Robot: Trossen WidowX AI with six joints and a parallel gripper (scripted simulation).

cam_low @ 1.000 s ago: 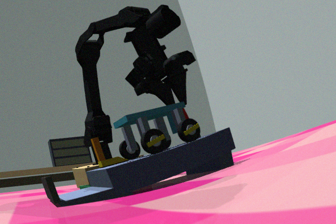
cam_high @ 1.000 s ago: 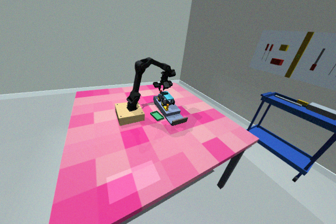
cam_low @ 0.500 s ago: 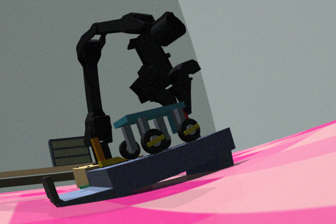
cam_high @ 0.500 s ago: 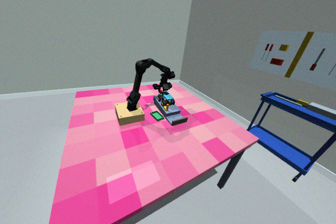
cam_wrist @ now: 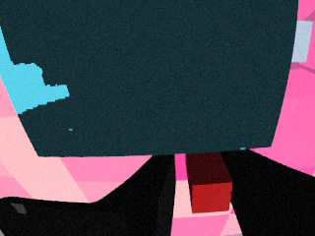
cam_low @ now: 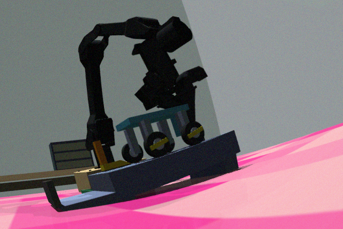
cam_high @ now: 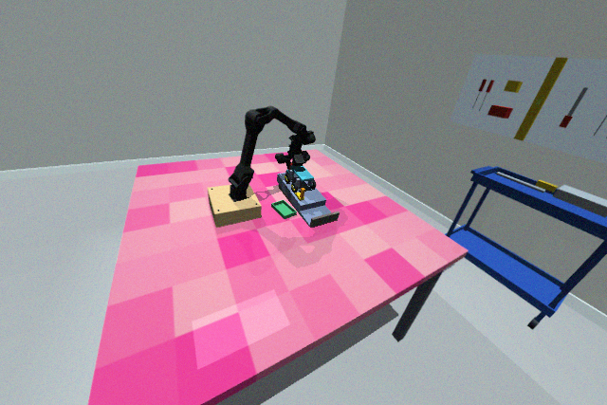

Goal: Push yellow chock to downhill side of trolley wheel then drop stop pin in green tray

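Right now the yellow chock is 18 cm to the right of my gripper tip, 7 cm behind it and 5 cm below it. The rest, counted from my gripper tip: trolley 10 cm to the right, 2 cm below; red-headed stop pin right at my gripper tip; ramp 10 cm to the right, 8 cm below.
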